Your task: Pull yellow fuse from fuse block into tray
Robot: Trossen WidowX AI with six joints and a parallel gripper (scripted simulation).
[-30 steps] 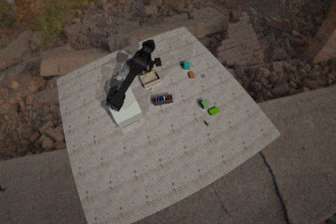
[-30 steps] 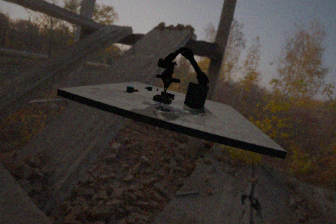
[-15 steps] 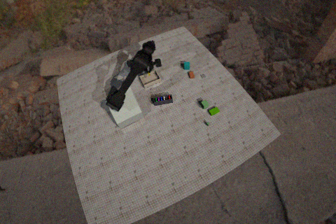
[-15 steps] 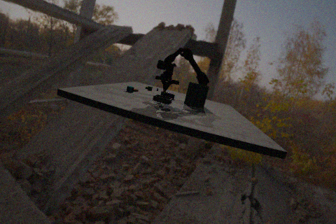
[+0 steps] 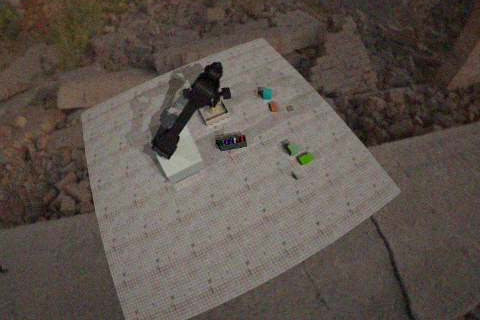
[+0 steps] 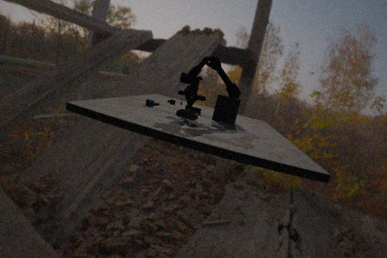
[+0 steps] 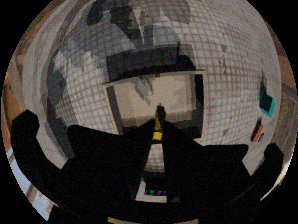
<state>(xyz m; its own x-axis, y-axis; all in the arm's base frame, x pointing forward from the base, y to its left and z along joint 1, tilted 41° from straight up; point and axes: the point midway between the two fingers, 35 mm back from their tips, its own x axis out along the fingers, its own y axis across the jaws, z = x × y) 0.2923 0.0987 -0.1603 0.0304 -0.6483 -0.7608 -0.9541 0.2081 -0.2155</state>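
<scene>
Now: the yellow fuse 10 mm below my gripper tip. The rest, counted from my gripper tip: tan tray 50 mm below; orange block 280 mm ahead, 110 mm to the right, 50 mm below; teal block 290 mm ahead, 40 mm below, 30 mm to the right.
</scene>
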